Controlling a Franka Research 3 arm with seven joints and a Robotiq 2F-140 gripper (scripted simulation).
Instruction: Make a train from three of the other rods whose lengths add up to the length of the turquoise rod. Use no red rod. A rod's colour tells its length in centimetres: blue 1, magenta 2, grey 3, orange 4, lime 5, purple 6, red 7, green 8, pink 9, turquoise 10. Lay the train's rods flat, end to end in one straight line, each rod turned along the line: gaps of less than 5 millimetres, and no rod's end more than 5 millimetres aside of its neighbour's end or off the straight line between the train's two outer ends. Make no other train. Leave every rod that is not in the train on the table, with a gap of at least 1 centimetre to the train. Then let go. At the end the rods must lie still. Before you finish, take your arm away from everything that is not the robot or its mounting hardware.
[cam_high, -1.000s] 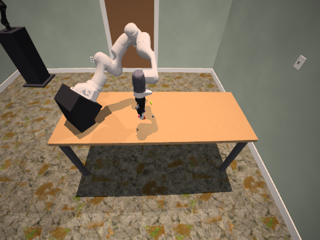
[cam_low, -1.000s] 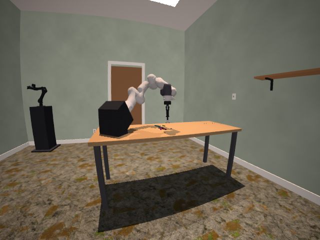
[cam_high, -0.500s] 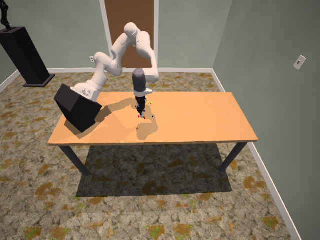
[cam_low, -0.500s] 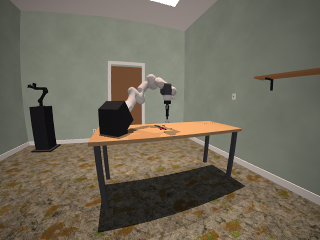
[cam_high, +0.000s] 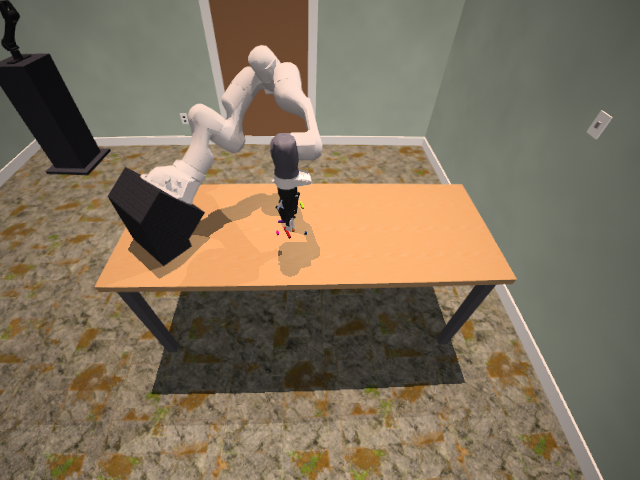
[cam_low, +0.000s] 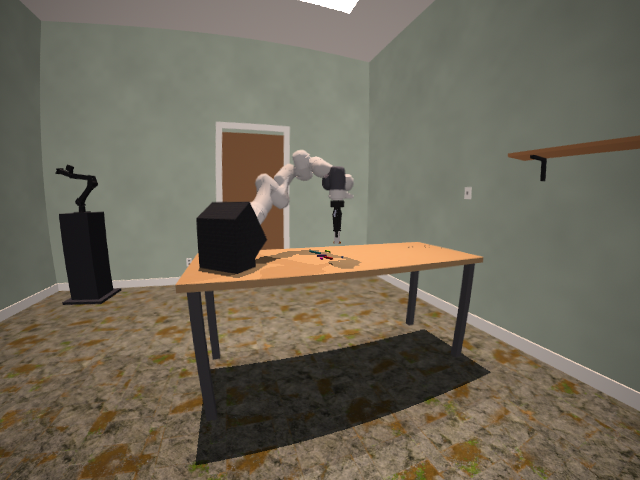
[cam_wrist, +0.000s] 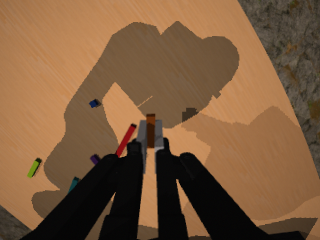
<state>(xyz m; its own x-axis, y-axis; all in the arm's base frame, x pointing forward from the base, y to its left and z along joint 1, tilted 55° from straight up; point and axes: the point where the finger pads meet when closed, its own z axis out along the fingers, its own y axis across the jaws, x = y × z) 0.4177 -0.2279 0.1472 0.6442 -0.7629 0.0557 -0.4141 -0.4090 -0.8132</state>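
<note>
The blue rod is 130 mm below my hand, 80 mm to the left of it and 60 mm ahead of it. The rest, counted from my hand: magenta rod 130 mm below, 70 mm to the left, 70 mm behind; then red rod 130 mm below, 80 mm to the left, 30 mm behind; then orange rod 30 mm below.
</note>
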